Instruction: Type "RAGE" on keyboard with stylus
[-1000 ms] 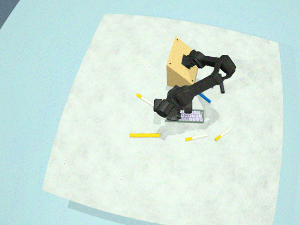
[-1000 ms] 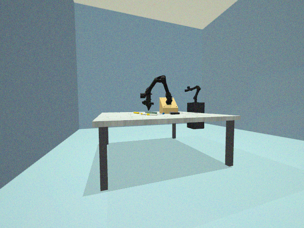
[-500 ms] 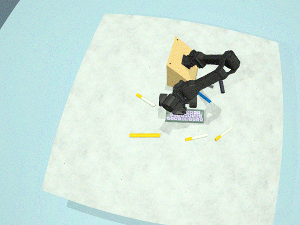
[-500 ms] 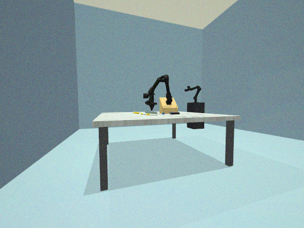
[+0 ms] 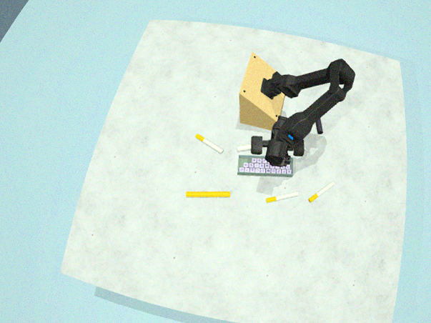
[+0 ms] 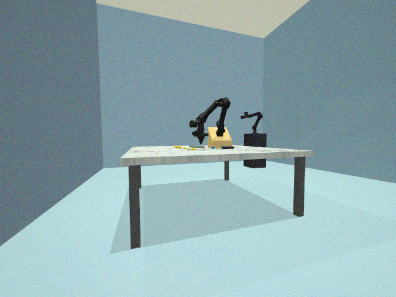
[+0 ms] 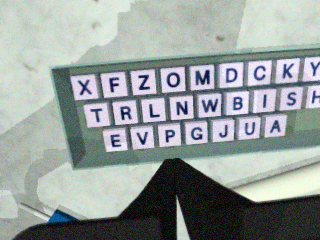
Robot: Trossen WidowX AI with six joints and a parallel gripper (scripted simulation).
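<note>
The blue stylus is 8 cm behind my gripper tip, 8 cm to the left of it and 3 cm below it. Round my gripper tip: white cylinder: 3 cm behind, 10 cm to the right, 3 cm below; dark cylinder: 21 cm behind, 14 cm to the left, 3 cm below; white stylus tip: 7 cm behind, 11 cm to the left, 3 cm below.
</note>
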